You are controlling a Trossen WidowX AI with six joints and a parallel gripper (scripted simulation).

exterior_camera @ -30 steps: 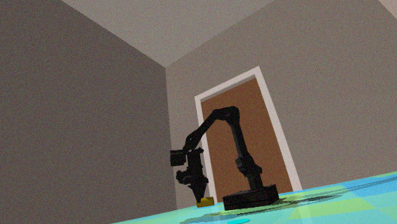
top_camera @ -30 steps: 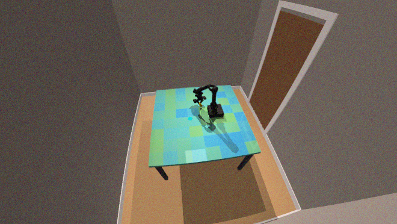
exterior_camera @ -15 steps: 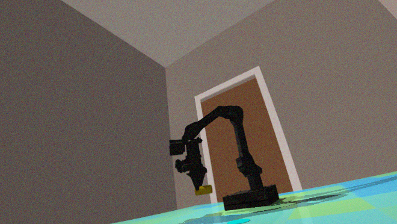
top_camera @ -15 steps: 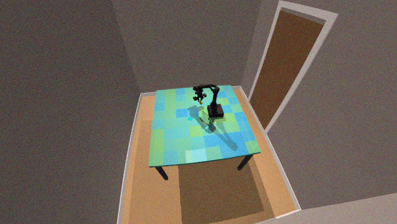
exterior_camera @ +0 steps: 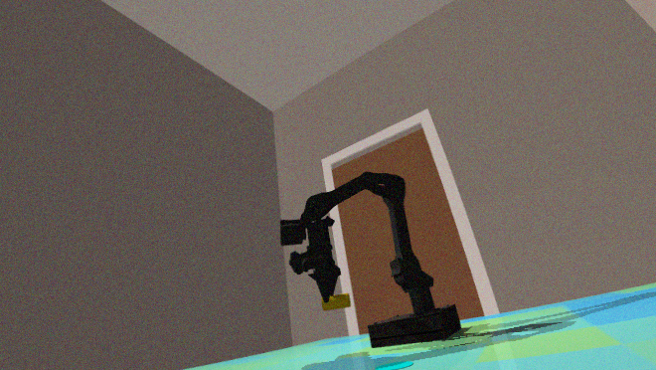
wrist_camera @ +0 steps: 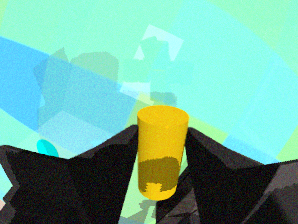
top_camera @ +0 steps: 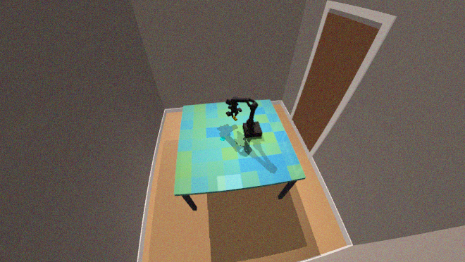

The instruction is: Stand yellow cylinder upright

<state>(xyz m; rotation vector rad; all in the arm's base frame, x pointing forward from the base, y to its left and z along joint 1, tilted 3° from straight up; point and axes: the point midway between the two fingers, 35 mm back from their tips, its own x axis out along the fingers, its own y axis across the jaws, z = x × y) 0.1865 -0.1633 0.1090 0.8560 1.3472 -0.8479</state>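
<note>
Right now the cyan circle is 14 cm ahead of my gripper tip, 23 cm to the left of it and 12 cm below it. From my gripper tip the other things lie so: yellow tall cylinder: 1 cm behind, 2 cm to the left.
</note>
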